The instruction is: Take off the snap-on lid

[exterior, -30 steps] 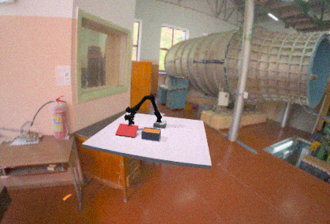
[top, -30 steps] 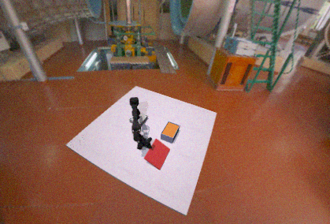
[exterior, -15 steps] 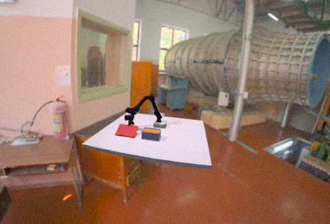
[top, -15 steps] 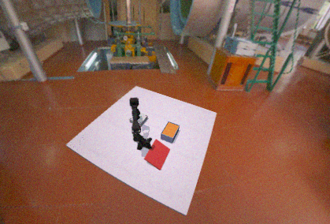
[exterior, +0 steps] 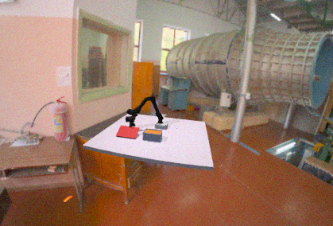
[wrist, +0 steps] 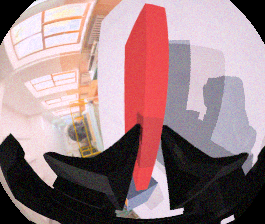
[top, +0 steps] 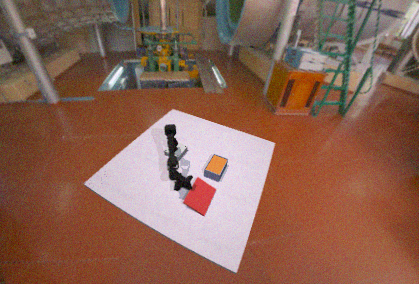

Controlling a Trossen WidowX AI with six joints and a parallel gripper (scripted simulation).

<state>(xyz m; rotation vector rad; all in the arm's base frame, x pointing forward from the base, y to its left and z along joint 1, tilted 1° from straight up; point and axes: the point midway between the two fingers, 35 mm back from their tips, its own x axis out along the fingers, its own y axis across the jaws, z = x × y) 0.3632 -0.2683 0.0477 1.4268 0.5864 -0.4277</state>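
Right now my gripper tip is 70 mm short of the red lid, 30 mm above it and 10 mm to the right of it. Round my gripper tip: storage box: 310 mm to the left, 40 mm ahead, 30 mm below.
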